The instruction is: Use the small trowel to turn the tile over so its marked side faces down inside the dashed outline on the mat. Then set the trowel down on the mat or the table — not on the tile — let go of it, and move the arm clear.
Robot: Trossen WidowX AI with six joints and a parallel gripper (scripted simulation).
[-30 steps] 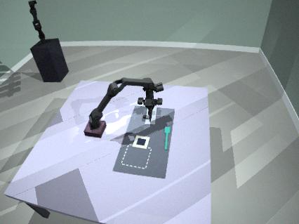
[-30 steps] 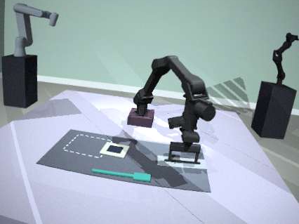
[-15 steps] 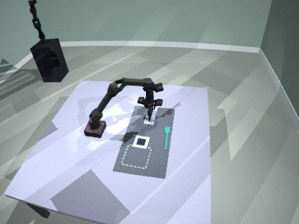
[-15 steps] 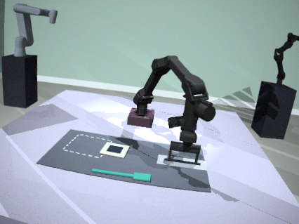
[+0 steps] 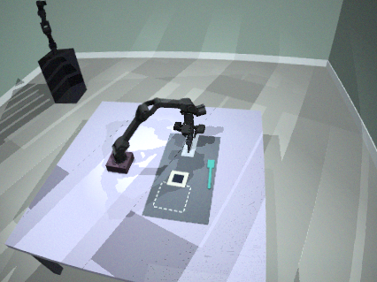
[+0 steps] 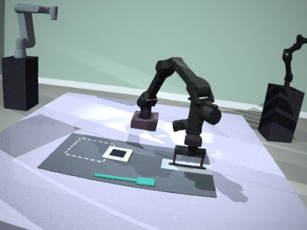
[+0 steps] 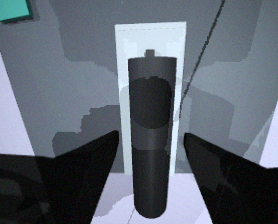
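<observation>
My gripper tip is now 20 mm to the left of the trowel and 30 mm above it. Also, from my gripper tip: tile (40 mm behind, 280 mm to the right, 60 mm below); then dark mat (220 mm to the right, 80 mm below); then teal flat tool (140 mm ahead, 210 mm to the right, 60 mm below).
</observation>
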